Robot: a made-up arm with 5 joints. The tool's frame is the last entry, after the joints.
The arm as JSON. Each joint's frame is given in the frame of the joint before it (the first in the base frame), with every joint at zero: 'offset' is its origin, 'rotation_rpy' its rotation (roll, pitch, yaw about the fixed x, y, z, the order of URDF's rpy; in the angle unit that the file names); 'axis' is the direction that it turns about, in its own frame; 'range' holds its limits. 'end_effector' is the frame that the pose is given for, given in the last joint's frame.
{
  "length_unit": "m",
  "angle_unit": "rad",
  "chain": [
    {
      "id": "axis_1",
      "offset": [
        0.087,
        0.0,
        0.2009
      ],
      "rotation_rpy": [
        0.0,
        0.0,
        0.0
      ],
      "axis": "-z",
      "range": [
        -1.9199,
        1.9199
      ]
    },
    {
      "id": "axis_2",
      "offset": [
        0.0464,
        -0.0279,
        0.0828
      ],
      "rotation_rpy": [
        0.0,
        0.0,
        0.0
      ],
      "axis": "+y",
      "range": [
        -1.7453,
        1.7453
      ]
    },
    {
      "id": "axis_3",
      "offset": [
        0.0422,
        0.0,
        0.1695
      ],
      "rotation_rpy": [
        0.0,
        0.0,
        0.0
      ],
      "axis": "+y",
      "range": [
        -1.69,
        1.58
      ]
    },
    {
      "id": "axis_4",
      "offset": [
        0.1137,
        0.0,
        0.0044
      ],
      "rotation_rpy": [
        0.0,
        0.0,
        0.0
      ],
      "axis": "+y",
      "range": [
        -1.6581,
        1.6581
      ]
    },
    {
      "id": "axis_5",
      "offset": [
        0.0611,
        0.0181,
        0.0
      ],
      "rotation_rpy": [
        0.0,
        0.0,
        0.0
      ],
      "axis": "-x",
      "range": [
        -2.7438,
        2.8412
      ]
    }
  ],
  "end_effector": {
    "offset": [
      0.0,
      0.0,
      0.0
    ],
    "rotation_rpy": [
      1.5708,
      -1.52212,
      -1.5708
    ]
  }
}
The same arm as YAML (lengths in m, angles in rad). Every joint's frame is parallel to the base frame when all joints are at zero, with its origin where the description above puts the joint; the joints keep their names.
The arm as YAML. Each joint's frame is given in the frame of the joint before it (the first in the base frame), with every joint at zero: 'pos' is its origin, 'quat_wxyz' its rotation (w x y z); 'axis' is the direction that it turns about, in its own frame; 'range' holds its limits. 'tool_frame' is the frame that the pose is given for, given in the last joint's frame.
length_unit: m
angle_unit: rad
joints:
  - joint: axis_1
    pos: [0.087, 0.0, 0.2009]
    quat_wxyz: [1.0, 0.0, 0.0, 0.0]
    axis: "-z"
    range: [-1.9199, 1.9199]
  - joint: axis_2
    pos: [0.0464, -0.0279, 0.0828]
    quat_wxyz: [1.0, 0.0, 0.0, 0.0]
    axis: "+y"
    range: [-1.7453, 1.7453]
  - joint: axis_3
    pos: [0.0422, 0.0, 0.1695]
    quat_wxyz: [1.0, 0.0, 0.0, 0.0]
    axis: "+y"
    range: [-1.69, 1.58]
  - joint: axis_4
    pos: [0.1137, 0.0, 0.0044]
    quat_wxyz: [1.0, 0.0, 0.0, 0.0]
    axis: "+y"
    range: [-1.6581, 1.6581]
  - joint: axis_5
    pos: [0.0611, 0.0181, 0.0]
    quat_wxyz: [1.0, 0.0, 0.0, 0.0]
    axis: "-x"
    range: [-2.7438, 2.8412]
tool_frame:
  pos: [0.0, 0.0, 0.0]
  quat_wxyz: [0.706897, 0.017208, -0.706897, -0.017208]

